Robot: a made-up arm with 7 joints.
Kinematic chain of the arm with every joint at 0, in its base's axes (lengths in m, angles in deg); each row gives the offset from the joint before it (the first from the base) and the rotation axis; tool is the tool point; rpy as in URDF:
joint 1: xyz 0 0 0.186 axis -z
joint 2: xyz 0 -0.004 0.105 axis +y
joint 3: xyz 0 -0.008 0.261 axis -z
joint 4: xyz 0 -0.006 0.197 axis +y
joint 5: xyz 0 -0.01 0.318 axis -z
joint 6: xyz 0 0 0.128 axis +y
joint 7: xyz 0 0 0.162 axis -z
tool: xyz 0 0 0 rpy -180 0 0
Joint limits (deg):
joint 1: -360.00..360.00
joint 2: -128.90..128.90
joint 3: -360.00..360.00
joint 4: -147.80..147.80
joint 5: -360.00..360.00
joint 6: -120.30..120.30
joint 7: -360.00..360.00
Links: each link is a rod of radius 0.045 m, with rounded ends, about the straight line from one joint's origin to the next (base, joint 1, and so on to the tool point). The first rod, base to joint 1, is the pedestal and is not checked.
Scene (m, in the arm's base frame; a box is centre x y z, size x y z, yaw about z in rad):
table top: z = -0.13
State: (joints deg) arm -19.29 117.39 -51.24 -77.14 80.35 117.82 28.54
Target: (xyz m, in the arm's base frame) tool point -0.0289 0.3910 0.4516
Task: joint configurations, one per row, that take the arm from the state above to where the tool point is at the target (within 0.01 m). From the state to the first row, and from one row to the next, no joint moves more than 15 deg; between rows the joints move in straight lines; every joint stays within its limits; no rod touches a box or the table.
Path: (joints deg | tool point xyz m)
1: -32.89 117.95 -39.24 -84.00 84.52 118.23 28.54 | 0.6493 -0.0159 0.2139
2: -46.49 118.50 -27.23 -90.85 88.70 118.65 28.54 | 0.5925 0.1577 0.2978
3: -60.09 119.06 -15.23 -97.71 92.87 119.06 28.54 | 0.4746 0.3052 0.3659
4: -73.69 119.61 -3.23 -104.57 97.04 119.47 28.54 | 0.3124 0.4003 0.4148
5: -87.29 120.17 8.78 -111.42 101.21 119.89 28.54 | 0.1340 0.4285 0.4429
6: -100.89 120.72 20.78 -118.28 105.39 120.30 28.54 | -0.0289 0.3910 0.4516

